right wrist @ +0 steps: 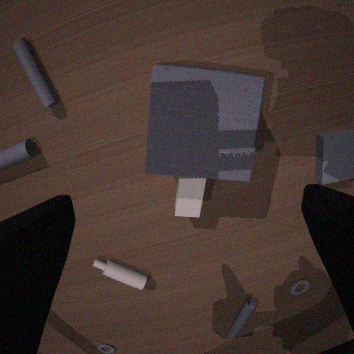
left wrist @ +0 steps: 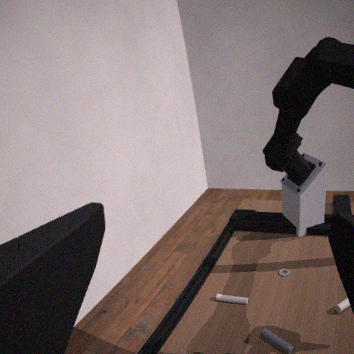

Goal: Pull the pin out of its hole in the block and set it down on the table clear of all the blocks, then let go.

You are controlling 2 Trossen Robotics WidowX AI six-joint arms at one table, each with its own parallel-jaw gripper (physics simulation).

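Frame: origin at the left arm's base, x ahead, y left, z up, level; millimetres.
Where they show: left gripper, between the fingertips: [left wrist: 223, 222]; right gripper, between the fingertips: [right wrist: 189, 203]; right arm's base, origin of its link: [left wrist: 301, 171].
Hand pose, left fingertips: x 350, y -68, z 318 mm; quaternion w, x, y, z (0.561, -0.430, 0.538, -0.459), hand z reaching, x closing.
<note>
After its pixels a point has its place.
A large grey-blue block [right wrist: 200, 122] {x 441, y -366, z 20 mm} sits in the upper middle of the right wrist view. A pale, square-sided pin [right wrist: 190, 197] {x 484, y -322, z -9 mm} sticks out of its near side; the rest of the pin is hidden in the block. My right gripper [right wrist: 189, 203] {x 455, y -366, z 94 mm} is open and empty, its fingers standing wide to either side of the pin in this view, not touching it. My left gripper [left wrist: 223, 222] {x 350, y -68, z 318 mm} is open and empty, facing the wall and the far table edge. The block and its pin do not show in the left wrist view.
Another grey block [right wrist: 339, 156] {x 371, y -256, z -26 mm} is at the right edge. Grey rods [right wrist: 35, 72] {x 508, y -468, z -29 mm} [right wrist: 15, 154] {x 569, y -438, z -24 mm} lie at left, a white stepped rod [right wrist: 125, 275] {x 590, y -291, z -26 mm}, a dark rod [right wrist: 242, 318] {x 547, y -153, z -26 mm} and rings [right wrist: 293, 288] {x 483, y -138, z -38 mm} [right wrist: 106, 344] {x 720, y -211, z -38 mm} nearer. A black frame [left wrist: 192, 282] {x 726, y -13, z -24 mm} borders the table.
</note>
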